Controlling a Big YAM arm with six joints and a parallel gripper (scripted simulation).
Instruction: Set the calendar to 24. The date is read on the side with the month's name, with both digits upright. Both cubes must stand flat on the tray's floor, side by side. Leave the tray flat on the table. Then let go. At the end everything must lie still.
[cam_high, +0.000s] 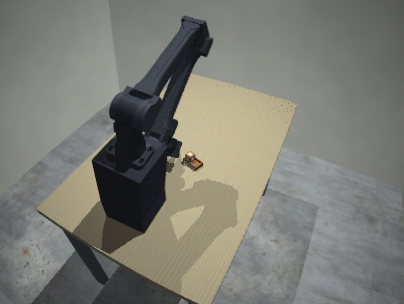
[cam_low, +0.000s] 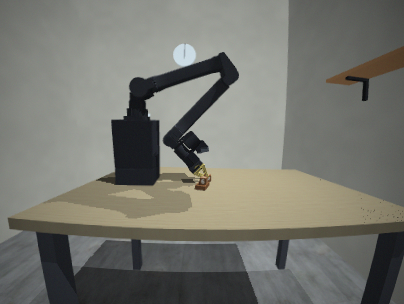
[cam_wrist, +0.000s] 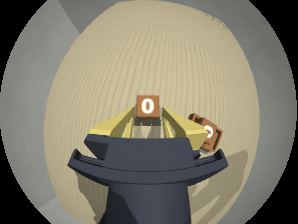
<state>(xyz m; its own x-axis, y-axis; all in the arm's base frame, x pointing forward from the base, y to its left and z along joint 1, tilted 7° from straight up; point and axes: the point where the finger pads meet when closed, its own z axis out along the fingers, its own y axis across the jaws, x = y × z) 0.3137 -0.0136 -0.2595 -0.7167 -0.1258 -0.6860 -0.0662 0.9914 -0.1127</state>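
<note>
My gripper is now 1 cm short of the brown digit cube and 1 cm above it. Also, from my hand: brown tray: 3 cm behind, 10 cm to the right, 1 cm below.
</note>
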